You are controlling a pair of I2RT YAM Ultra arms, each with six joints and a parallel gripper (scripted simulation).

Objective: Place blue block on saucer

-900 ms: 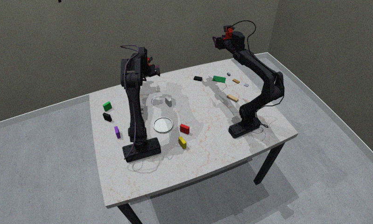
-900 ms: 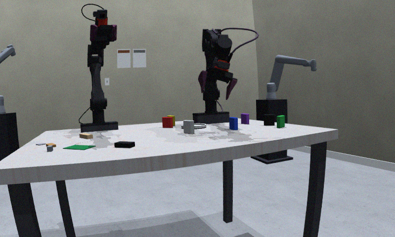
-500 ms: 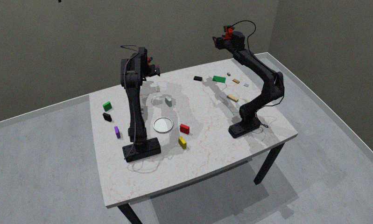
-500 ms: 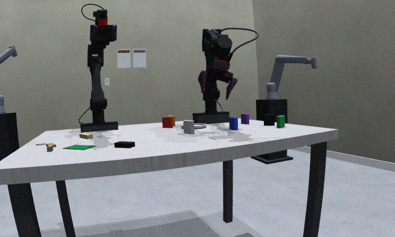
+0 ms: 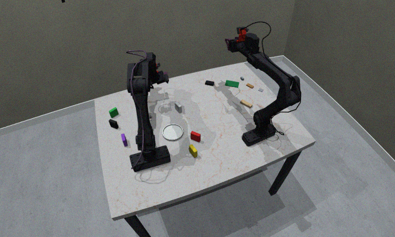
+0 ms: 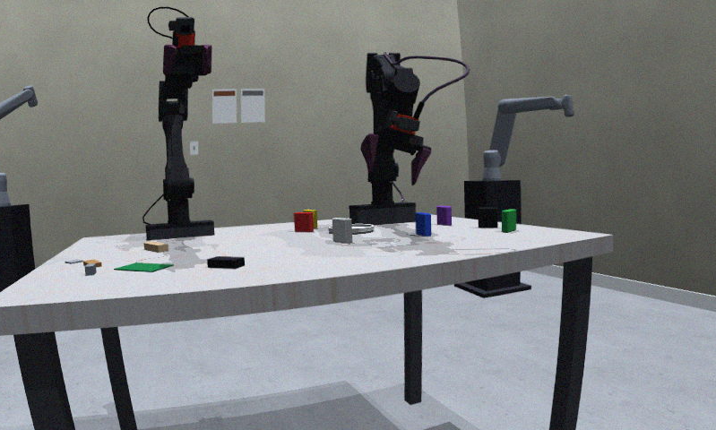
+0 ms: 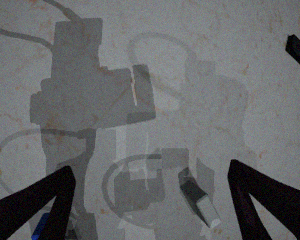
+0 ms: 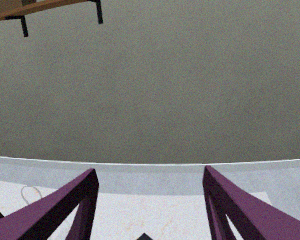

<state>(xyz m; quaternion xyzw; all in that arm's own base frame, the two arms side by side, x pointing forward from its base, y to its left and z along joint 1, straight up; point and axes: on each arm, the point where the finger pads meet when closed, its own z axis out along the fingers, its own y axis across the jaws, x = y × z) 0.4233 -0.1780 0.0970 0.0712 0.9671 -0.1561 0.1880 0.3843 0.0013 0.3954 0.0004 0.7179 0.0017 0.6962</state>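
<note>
Now: the blue block 120 mm to the left of my left hand, 120 mm below it and 100 mm behind it. From my left hand the other things lie so: grey-white block: 120 mm below, 100 mm behind, 80 mm to the right; then green block: 320 mm to the left, 120 mm below, 30 mm behind; then white saucer: 270 mm behind, 140 mm below, 10 mm to the right.
</note>
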